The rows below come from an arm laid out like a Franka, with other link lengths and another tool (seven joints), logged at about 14 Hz.
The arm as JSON. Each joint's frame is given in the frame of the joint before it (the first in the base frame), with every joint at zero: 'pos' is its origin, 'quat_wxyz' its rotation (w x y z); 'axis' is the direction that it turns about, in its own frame. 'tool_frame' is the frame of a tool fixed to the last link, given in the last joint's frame.
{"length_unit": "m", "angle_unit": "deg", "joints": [
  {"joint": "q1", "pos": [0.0, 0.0, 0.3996], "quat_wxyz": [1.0, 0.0, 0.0, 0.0], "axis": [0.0, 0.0, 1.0]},
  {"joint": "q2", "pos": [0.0, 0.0, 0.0], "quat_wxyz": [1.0, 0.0, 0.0, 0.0], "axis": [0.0, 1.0, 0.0]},
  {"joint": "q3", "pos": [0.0, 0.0, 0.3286], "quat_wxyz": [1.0, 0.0, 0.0, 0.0], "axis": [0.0, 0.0, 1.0]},
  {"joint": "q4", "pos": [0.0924, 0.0, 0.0], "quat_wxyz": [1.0, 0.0, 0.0, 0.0], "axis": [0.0, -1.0, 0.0]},
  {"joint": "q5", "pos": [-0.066, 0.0, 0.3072], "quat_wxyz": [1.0, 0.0, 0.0, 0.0], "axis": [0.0, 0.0, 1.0]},
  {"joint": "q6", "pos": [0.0, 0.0, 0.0], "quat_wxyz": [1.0, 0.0, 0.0, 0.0], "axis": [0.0, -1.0, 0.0]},
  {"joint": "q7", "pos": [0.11, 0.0, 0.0], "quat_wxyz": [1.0, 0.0, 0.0, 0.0], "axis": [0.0, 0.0, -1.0]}
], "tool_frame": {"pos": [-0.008, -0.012, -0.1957], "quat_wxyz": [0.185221, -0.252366, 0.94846, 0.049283]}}
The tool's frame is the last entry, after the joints.
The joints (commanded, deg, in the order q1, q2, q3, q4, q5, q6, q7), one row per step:
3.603 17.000 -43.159 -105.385 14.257 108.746 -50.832
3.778 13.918 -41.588 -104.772 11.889 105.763 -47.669
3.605 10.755 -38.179 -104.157 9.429 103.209 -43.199
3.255 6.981 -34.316 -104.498 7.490 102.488 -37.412
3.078 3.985 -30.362 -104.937 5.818 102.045 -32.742
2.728 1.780 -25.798 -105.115 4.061 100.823 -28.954
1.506 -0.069 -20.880 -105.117 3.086 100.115 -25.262
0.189 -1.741 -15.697 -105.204 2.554 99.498 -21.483
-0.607 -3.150 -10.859 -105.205 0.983 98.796 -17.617
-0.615 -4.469 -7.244 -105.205 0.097 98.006 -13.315
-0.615 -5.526 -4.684 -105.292 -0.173 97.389 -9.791
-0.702 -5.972 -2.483 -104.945 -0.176 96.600 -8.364
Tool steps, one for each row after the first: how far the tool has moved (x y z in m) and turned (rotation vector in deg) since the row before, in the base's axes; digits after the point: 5 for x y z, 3 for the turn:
-0.00119 0.01486 0.02046 0.435 0.472 -0.211
0.00484 0.02392 0.02042 0.002 0.343 -0.095
0.00493 0.02471 0.02249 -0.613 -1.121 -1.541
0.00566 0.02712 0.01783 -0.732 -0.889 -0.311
0.00471 0.03135 0.01342 -0.812 0.162 1.045
0.00439 0.02842 0.01355 -0.714 -0.532 0.331
0.00335 0.03145 0.01234 -0.552 -0.570 0.267
0.00123 0.03001 0.01111 -1.737 -0.164 0.559
-0.00136 0.02845 0.01013 -1.187 -0.273 -0.505
-0.00290 0.02132 0.00734 -0.572 -0.278 -0.916
-0.00131 0.01798 0.00498 -0.255 0.007 0.678

